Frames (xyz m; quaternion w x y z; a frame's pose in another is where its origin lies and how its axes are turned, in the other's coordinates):
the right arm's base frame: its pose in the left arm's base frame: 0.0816 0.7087 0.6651 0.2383 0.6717 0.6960 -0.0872
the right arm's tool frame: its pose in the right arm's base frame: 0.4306 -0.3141 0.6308 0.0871 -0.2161 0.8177 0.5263
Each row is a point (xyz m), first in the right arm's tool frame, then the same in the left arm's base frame.
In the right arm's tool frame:
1: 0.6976 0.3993 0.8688
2: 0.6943 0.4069 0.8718
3: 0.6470 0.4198 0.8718
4: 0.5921 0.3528 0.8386
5: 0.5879 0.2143 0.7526
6: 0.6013 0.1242 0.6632
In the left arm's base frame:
1: 0.5594 0.2036 0.6633
2: 0.5668 0.2007 0.6594
3: 0.5900 0.2223 0.6220
4: 0.5487 0.3010 0.5955
5: 0.4116 0.3890 0.6037
6: 0.2906 0.4293 0.6000

